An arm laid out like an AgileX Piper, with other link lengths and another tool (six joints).
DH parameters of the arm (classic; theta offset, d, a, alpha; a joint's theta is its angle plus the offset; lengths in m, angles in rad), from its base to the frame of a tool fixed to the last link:
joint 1: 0 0.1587 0 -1.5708
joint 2: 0.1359 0 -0.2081 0
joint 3: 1.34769 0 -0.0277 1.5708
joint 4: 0 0.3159 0 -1.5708
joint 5: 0 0 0 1.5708
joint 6: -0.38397 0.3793 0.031 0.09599
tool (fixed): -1.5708 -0.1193 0 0
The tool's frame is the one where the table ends.
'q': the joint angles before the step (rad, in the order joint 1, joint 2, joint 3, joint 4, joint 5, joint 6). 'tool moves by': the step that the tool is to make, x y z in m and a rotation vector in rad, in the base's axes. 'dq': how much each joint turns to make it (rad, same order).
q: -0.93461 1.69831 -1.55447 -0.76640 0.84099 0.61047
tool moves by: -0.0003 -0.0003 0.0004 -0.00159 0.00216 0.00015
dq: 0.00007 0.00023 -0.00039 -0.00262 0.00017 -0.00009
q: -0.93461 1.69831 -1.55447 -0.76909 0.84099 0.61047
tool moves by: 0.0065 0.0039 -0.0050 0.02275 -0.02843 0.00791
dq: -0.00002 -0.00033 0.00047 0.04324 -0.00585 -0.01100
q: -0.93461 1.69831 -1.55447 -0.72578 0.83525 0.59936
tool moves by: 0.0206 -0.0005 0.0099 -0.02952 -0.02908 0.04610
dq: 0.02235 -0.00004 -0.01395 0.00425 -0.03619 -0.00005
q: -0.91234 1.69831 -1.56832 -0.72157 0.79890 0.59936
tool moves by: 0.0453 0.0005 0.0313 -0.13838 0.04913 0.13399
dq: 0.08945 -0.00014 -0.00869 -0.14795 -0.07381 0.02679
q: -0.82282 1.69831 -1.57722 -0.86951 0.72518 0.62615
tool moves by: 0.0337 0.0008 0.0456 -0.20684 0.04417 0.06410
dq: 0.09313 0.00015 0.00376 -0.31563 -0.03070 0.18175
